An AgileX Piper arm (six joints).
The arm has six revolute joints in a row. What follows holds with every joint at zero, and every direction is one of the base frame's.
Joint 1 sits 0.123 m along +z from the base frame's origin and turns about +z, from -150 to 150 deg.
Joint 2 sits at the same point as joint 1 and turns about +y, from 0 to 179.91 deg.
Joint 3 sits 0.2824 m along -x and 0.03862 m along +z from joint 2 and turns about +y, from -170 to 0 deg.
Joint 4 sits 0.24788 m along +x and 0.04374 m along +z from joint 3 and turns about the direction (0.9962, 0, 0.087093), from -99.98 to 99.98 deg.
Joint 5 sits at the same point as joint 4 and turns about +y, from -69.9 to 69.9 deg.
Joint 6 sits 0.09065 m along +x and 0.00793 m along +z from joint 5 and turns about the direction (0.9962, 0, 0.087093), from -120 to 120 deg.
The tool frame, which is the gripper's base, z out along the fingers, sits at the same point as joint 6; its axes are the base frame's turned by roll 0, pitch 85.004 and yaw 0 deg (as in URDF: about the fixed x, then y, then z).
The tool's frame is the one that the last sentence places.
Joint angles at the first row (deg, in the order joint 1, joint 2, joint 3, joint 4, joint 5, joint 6):
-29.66 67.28 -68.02 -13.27 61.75 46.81
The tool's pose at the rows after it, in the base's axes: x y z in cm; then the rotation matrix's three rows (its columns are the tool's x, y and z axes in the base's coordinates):
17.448 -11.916 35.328; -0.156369 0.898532 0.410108; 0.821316 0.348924 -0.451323; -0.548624 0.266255 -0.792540
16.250 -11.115 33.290; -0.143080 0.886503 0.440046; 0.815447 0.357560 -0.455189; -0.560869 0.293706 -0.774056
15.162 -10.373 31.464; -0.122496 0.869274 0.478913; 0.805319 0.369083 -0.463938; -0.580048 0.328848 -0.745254
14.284 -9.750 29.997; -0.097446 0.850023 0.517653; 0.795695 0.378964 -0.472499; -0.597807 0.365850 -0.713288
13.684 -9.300 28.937; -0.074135 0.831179 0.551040; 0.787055 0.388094 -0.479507; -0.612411 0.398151 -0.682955
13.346 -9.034 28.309; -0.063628 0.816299 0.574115; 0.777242 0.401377 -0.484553; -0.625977 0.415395 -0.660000
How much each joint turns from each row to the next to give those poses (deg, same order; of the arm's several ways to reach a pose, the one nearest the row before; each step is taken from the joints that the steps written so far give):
0.01 -3.85 7.17 0.21 -4.83 0.80
-0.01 -3.96 7.41 -0.06 -5.34 1.03
0.00 -3.80 6.76 -0.27 -5.70 1.18
0.01 -3.22 5.50 -0.30 -5.13 1.26
-0.01 -2.37 4.04 -0.31 -4.22 1.10
0.00 -1.45 2.46 -0.31 -2.88 0.35

